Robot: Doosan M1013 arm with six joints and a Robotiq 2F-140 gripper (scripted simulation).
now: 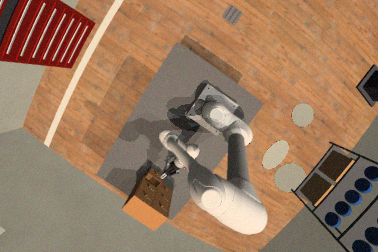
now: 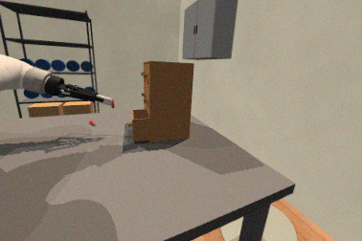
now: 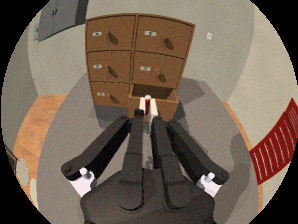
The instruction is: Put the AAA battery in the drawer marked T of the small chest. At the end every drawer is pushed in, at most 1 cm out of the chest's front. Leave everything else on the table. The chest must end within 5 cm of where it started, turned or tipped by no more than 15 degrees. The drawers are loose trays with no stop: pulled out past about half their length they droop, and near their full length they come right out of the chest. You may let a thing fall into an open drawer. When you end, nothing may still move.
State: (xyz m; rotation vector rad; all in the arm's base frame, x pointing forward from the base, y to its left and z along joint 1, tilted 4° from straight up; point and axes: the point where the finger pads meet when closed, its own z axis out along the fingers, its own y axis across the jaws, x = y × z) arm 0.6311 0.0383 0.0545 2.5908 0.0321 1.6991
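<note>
The drawer lies 19 cm ahead of my hand, 3 cm to the right of it and 13 cm below it. Round my hand: red AAA battery (3 cm ahead, 1 cm below).
</note>
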